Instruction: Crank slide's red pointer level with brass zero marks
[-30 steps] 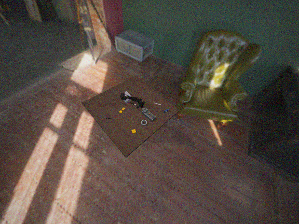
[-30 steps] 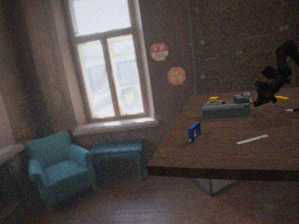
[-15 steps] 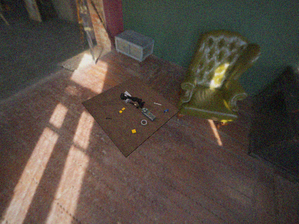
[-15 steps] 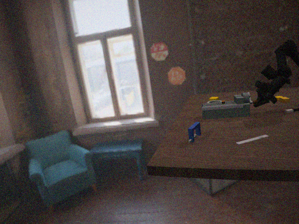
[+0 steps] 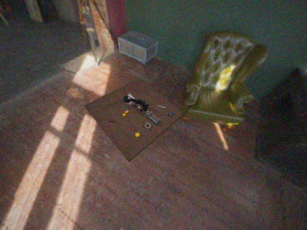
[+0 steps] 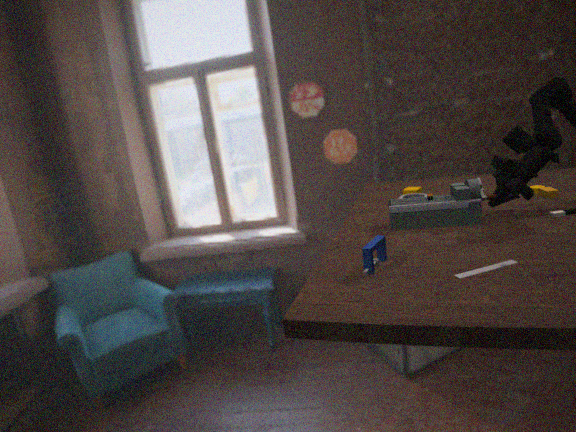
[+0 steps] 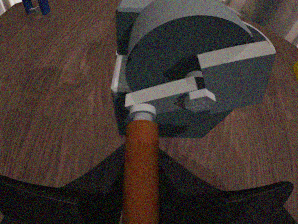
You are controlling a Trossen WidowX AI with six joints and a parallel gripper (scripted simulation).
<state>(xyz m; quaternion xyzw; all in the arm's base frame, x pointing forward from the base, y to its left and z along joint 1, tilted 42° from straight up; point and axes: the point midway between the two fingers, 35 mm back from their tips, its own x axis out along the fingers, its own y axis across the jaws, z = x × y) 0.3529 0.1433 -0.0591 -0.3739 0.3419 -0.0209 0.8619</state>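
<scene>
The crank handle is 2 cm behind my gripper tip and 3 cm above it. The rest, counted from my gripper tip: blue u-shaped piece 26 cm ahead, 35 cm to the left, 2 cm below; then white strip 2 cm ahead, 34 cm to the left, 5 cm below; then red pointer 17 cm ahead, 1 cm to the left, 3 cm above.
</scene>
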